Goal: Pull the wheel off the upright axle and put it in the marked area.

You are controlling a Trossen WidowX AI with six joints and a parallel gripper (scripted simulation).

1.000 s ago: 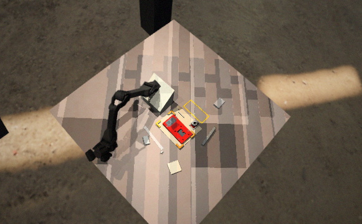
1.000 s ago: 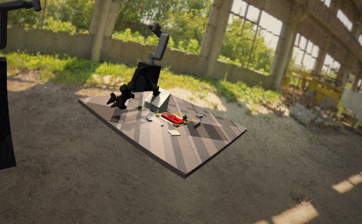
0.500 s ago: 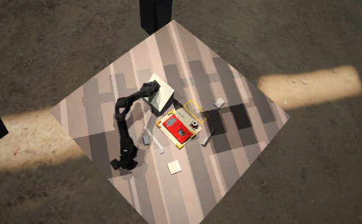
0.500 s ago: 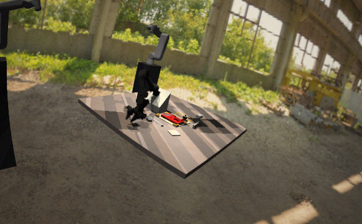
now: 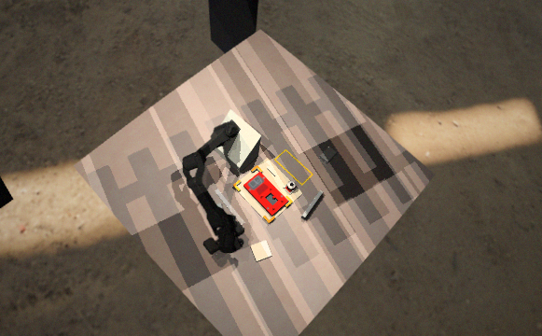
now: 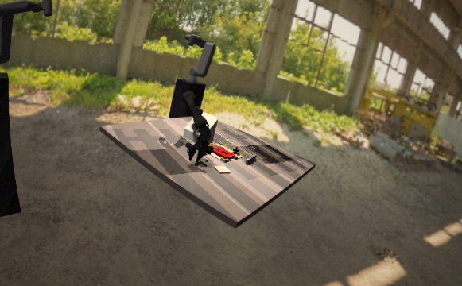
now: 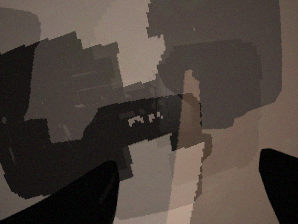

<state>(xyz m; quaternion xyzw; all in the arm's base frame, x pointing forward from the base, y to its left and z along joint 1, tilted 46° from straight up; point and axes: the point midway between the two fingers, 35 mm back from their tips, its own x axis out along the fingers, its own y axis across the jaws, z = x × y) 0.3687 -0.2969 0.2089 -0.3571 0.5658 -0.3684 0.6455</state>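
The cream tile lies 14 cm ahead of my gripper tip, 12 cm to the left of it and 1 cm below it. The rest, counted from my gripper tip: pale bar 15 cm to the left, 11 cm behind, 2 cm below.
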